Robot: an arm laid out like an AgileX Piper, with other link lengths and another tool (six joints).
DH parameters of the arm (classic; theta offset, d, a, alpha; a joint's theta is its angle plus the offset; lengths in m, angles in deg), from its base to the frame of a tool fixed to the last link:
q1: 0 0.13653 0 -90
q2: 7.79 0 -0.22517 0
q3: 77.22 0 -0.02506 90
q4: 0 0.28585 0 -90
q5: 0 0 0 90
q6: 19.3 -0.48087 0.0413 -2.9
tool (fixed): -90 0.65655 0 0
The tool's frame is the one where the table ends.
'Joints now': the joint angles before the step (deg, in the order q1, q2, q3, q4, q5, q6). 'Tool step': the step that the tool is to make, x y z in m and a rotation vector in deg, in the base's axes. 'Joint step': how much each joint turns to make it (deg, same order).
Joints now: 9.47, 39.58, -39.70, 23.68, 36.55, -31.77
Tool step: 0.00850, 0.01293, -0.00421, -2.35, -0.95, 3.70
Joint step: 3.32, 4.30, -1.70, 0.00, -2.60, -3.01
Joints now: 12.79, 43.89, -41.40, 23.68, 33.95, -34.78
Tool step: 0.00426, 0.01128, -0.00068, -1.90, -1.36, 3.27
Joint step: 2.74, 2.75, -1.49, -0.01, -1.69, -2.56
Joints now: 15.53, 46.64, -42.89, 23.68, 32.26, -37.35
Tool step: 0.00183, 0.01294, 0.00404, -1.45, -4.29, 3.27
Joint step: 3.57, 0.67, -0.18, -0.22, -3.91, -2.84
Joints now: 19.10, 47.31, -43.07, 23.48, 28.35, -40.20
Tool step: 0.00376, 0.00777, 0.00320, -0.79, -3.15, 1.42
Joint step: 2.20, 0.78, -0.21, -0.70, -3.29, -1.28
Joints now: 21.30, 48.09, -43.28, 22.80, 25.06, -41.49
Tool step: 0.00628, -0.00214, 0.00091, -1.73, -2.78, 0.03
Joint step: 0.14, 0.42, 0.00, -0.80, -2.24, -1.99
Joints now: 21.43, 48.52, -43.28, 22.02, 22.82, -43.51
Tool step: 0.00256, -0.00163, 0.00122, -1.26, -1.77, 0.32
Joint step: -0.01, 0.00, 0.00, -0.02, -0.98, -1.94
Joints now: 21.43, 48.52, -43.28, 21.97, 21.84, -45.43
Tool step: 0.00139, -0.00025, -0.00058, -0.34, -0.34, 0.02
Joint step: 0.00, 0.24, 0.00, 0.01, -0.39, -0.49
